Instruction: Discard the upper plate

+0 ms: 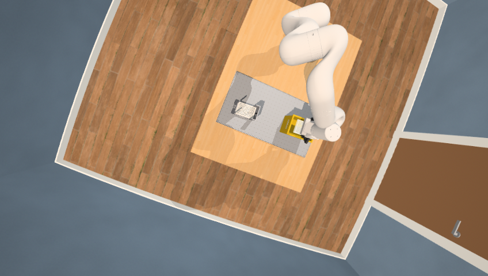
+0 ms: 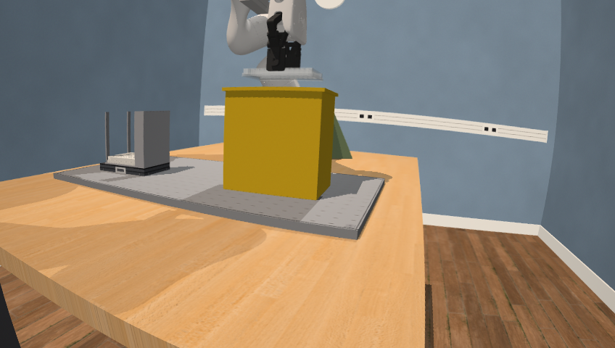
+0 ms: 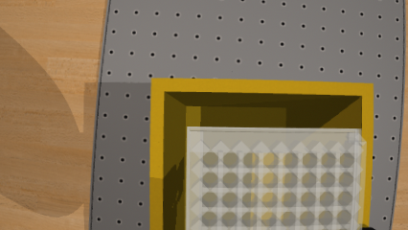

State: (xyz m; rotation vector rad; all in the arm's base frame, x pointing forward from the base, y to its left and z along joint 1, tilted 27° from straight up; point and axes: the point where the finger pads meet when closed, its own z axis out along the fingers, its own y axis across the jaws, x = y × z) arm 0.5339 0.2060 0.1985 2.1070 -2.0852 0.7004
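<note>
My gripper is now 13 cm above the yellow plastics bin W1. From my hand the other things lie so: clear 96-well plate: 1 cm below; grey wall: 30 cm to the right, 14 cm below, 1 cm behind.
</note>
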